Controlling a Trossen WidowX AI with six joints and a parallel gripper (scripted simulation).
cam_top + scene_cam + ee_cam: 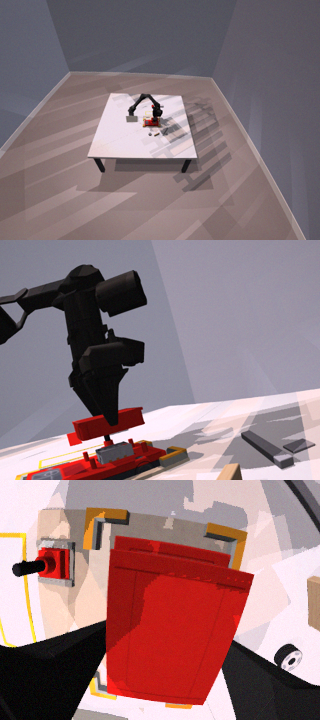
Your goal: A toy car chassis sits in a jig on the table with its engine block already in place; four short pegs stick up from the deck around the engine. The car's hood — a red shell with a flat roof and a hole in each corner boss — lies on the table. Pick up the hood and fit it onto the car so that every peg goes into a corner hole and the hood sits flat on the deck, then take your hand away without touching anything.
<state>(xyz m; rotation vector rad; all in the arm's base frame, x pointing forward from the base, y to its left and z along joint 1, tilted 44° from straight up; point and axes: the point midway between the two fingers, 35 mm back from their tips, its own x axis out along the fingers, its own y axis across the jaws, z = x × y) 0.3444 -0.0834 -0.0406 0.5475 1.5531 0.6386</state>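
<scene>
The grey engine block lies 5 cm below my gripper tip and 1 cm to the left of it. Round my gripper tip: yellow-cornered jig 7 cm below, 3 cm to the left, 3 cm behind; wooden block 20 cm to the right, 6 cm below, 3 cm ahead; red hood 1 cm above.
</scene>
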